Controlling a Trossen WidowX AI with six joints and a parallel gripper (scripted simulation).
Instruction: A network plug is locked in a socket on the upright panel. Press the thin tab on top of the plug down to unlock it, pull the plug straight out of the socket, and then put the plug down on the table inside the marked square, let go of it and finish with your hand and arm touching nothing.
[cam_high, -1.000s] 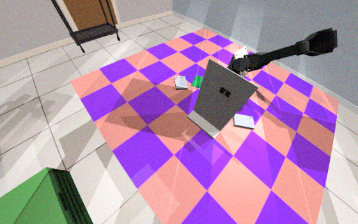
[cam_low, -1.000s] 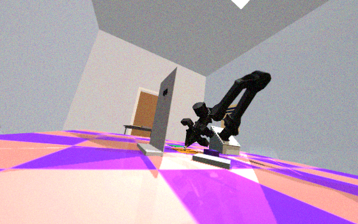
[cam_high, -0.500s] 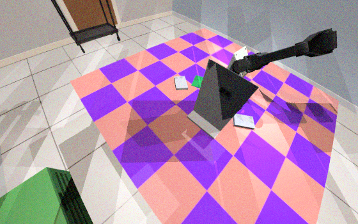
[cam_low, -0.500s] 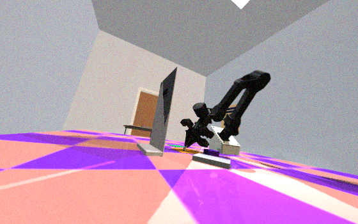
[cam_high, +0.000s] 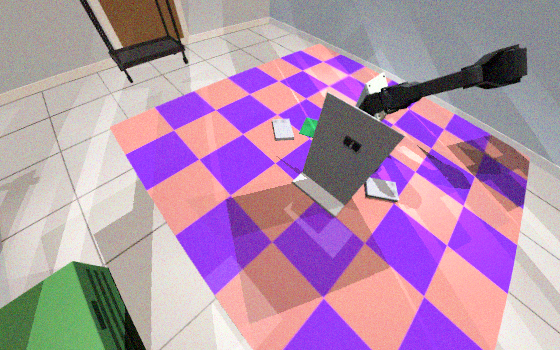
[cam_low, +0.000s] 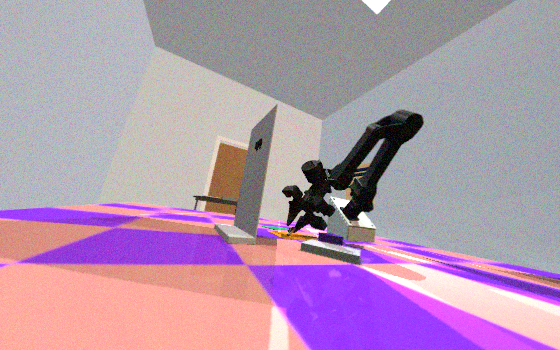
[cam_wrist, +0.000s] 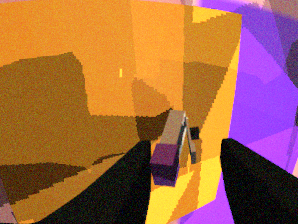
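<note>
My gripper tip is now right at the network plug. The rest, counted from my gripper tip: orange marked square: 1 cm behind, 2 cm below; then green square: 5 cm behind, 16 cm to the right, 2 cm below; then grey upright panel: 17 cm ahead, 4 cm to the left, 12 cm above.
</note>
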